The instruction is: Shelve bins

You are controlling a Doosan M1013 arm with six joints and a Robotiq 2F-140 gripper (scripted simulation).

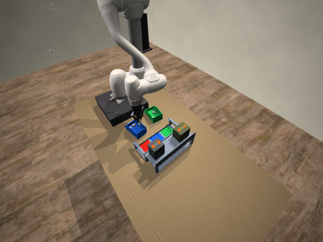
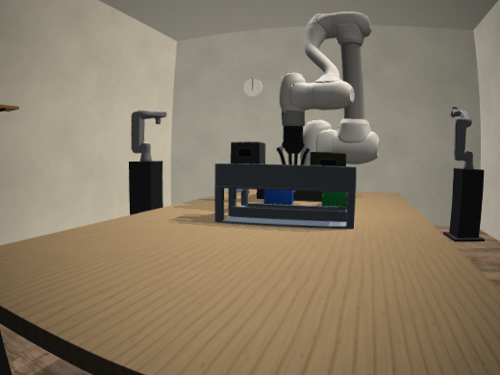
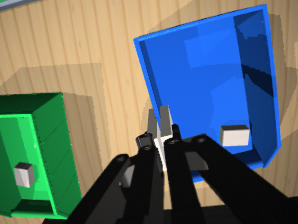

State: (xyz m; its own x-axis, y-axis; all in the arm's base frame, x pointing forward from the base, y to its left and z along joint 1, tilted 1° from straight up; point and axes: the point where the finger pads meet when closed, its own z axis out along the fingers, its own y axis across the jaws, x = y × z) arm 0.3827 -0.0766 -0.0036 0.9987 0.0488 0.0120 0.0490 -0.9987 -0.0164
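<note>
Right now my hand is 50 mm to the left of the blue bin and 40 mm above it. Also, from my hand: olive box (340 mm ahead, 130 mm to the left, 60 mm above); then black box (330 mm ahead, 100 mm to the right, 80 mm above); then green bin (30 mm behind, 180 mm to the left, 50 mm below).
</note>
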